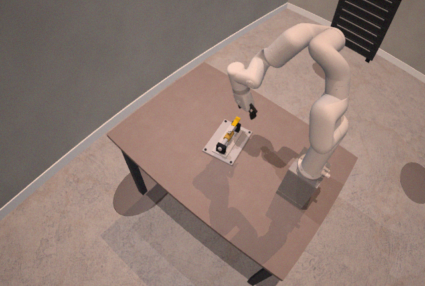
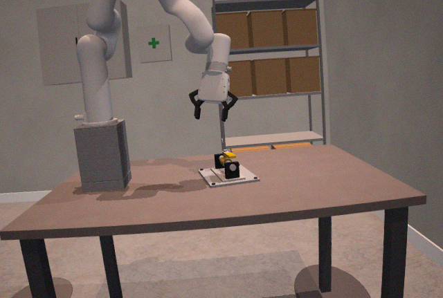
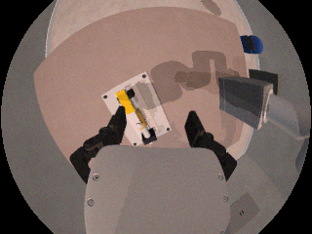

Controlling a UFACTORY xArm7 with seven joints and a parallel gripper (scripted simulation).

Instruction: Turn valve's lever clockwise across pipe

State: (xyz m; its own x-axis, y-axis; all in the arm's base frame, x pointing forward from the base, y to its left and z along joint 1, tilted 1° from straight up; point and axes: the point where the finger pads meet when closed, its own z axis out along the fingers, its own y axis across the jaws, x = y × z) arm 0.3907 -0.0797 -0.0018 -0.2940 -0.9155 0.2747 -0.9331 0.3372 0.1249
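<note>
Right now the yellow lever is 50 mm ahead of my hand, 30 mm to the left of it and 130 mm below it. The rest, counted from my hand: baseplate (50 mm ahead, 60 mm to the left, 220 mm below).
</note>
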